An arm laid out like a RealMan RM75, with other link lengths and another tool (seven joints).
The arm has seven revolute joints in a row. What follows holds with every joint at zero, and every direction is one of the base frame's.
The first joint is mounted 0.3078 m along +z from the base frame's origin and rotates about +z.
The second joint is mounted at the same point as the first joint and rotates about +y.
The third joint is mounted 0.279 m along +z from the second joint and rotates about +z.
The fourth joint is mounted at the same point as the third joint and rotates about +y.
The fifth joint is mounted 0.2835 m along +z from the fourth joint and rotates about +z.
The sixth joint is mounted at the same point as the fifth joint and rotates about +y.
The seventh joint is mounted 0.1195 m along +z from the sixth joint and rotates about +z.
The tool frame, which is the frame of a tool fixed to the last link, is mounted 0.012 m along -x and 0.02 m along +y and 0.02 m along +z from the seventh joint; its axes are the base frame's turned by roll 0, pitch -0.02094 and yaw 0.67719 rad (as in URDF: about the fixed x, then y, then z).
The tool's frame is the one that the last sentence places.
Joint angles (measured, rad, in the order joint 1, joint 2, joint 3, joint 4, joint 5, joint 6, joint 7), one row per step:
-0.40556 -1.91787 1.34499 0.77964 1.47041 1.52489 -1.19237
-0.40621 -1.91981 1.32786 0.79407 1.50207 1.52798 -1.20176
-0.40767 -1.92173 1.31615 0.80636 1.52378 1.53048 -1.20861
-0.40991 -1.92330 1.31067 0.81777 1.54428 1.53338 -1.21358
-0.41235 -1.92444 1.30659 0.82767 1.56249 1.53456 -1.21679
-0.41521 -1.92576 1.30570 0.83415 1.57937 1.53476 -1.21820
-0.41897 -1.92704 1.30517 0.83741 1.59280 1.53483 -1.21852
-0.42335 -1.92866 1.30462 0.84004 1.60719 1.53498 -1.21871
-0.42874 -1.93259 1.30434 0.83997 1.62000 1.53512 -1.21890
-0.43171 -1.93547 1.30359 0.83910 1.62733 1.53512 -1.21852
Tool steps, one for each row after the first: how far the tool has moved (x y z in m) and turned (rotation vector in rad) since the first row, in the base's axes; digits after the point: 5 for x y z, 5 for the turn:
-0.00005 0.00134 0.00282 0.00076 0.01944 -0.00392
0.00091 0.00271 0.00484 0.00181 0.03251 -0.00920
0.00218 0.00359 0.00574 -0.00148 0.04735 -0.01813
0.00327 0.00462 0.00646 -0.00319 0.06186 -0.02683
0.00397 0.00526 0.00613 -0.00693 0.07645 -0.03503
0.00467 0.00599 0.00554 -0.01042 0.08790 -0.04208
0.00542 0.00675 0.00472 -0.01456 0.09986 -0.04937
0.00666 0.00731 0.00264 -0.02037 0.10805 -0.05537
0.00725 0.00752 0.00121 -0.02355 0.11194 -0.05817

